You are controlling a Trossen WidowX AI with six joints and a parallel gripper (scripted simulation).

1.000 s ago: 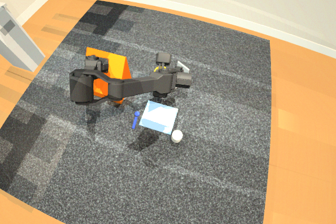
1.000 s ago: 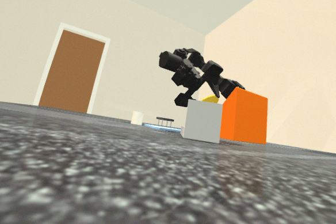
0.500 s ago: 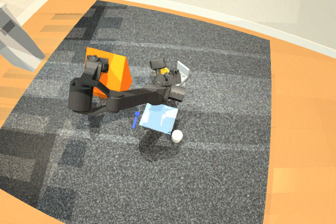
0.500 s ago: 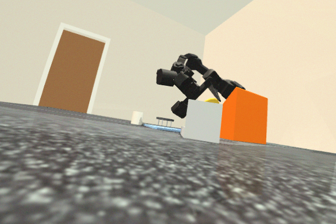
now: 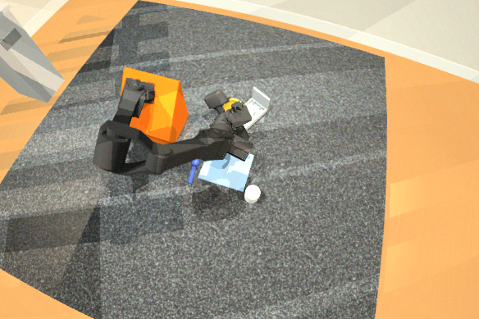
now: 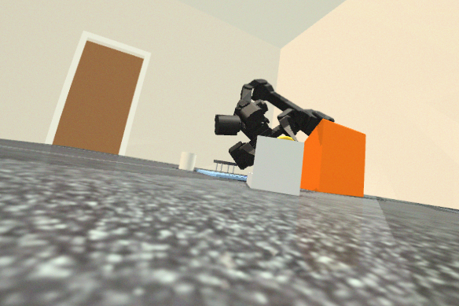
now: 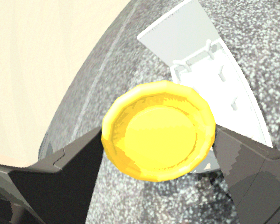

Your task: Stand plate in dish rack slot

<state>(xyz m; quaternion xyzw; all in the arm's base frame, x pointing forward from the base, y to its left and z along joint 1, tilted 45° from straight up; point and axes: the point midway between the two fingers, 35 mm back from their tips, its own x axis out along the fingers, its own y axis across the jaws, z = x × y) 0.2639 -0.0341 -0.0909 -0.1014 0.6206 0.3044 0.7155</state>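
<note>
My gripper tip is now 50 mm short of the dish rack, 50 mm above it and 20 mm to the right of it. The rest, counted from my gripper tip: yellow plate 10 mm to the right; then blue spoon 220 mm to the right, 80 mm behind, 70 mm below; then light blue mat 190 mm to the right, 70 mm below, 20 mm ahead.
</note>
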